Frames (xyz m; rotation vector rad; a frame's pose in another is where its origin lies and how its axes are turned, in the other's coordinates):
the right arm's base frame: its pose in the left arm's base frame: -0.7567 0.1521 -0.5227 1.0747 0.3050 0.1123
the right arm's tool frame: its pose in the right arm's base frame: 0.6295 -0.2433 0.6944 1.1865 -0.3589 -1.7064
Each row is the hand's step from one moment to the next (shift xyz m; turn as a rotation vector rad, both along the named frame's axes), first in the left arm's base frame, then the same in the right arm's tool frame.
Working: the left arm's base frame: its pose in the right arm's tool frame: -0.5042 -0.4161 -0.2003 -1.5753 -0.9111 1.9712

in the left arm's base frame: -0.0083 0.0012 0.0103 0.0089 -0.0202 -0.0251
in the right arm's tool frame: -0.0079 -0.0088 0.0060 0.0211 0.0253 0.0057
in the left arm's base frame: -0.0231 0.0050 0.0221 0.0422 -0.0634 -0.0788
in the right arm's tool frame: -0.0155 -0.0244 0.0146 0.0627 0.0895 0.0083
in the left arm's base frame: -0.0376 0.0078 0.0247 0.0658 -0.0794 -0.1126
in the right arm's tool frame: -0.0144 -0.0370 0.0225 0.0889 0.1241 -0.0001
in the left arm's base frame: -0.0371 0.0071 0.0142 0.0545 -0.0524 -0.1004
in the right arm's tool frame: -0.0044 -0.0339 0.0214 0.0813 0.0953 -0.0108
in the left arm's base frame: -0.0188 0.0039 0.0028 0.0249 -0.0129 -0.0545
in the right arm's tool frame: 0.0021 -0.0165 0.0101 0.0461 0.0379 -0.0141
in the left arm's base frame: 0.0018 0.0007 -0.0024 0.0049 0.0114 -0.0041
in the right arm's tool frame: 0.0019 0.0013 -0.0020 0.0034 -0.0034 -0.0122
